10 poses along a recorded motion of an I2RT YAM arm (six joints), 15 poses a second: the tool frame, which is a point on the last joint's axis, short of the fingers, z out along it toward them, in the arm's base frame.
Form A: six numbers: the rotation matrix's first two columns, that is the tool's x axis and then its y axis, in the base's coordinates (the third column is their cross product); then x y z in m.
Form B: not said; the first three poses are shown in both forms.
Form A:
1: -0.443 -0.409 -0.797 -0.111 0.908 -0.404 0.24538 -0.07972 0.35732
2: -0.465 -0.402 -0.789 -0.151 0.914 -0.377 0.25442 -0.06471 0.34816
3: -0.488 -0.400 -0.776 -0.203 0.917 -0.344 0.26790 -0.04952 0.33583
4: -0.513 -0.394 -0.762 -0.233 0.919 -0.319 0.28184 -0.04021 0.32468
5: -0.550 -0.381 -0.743 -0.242 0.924 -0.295 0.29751 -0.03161 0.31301
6: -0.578 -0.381 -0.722 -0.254 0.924 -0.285 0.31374 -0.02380 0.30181
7: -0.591 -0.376 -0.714 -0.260 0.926 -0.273 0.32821 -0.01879 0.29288
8: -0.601 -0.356 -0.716 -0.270 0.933 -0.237 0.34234 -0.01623 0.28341
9: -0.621 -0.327 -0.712 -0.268 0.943 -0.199 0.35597 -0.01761 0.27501
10: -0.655 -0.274 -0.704 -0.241 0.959 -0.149 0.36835 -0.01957 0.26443
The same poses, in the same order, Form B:
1: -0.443 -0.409 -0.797 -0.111 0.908 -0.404 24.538 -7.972 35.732
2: -0.465 -0.402 -0.789 -0.151 0.914 -0.377 25.442 -6.471 34.816
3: -0.488 -0.400 -0.776 -0.203 0.917 -0.344 26.790 -4.952 33.583
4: -0.513 -0.394 -0.762 -0.233 0.919 -0.319 28.184 -4.021 32.468
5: -0.550 -0.381 -0.743 -0.242 0.924 -0.295 29.751 -3.161 31.301
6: -0.578 -0.381 -0.722 -0.254 0.924 -0.285 31.374 -2.380 30.181
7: -0.591 -0.376 -0.714 -0.260 0.926 -0.273 32.821 -1.879 29.288
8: -0.601 -0.356 -0.716 -0.270 0.933 -0.237 34.234 -1.623 28.341
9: -0.621 -0.327 -0.712 -0.268 0.943 -0.199 35.597 -1.761 27.501
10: -0.655 -0.274 -0.704 -0.241 0.959 -0.149 36.835 -1.957 26.443
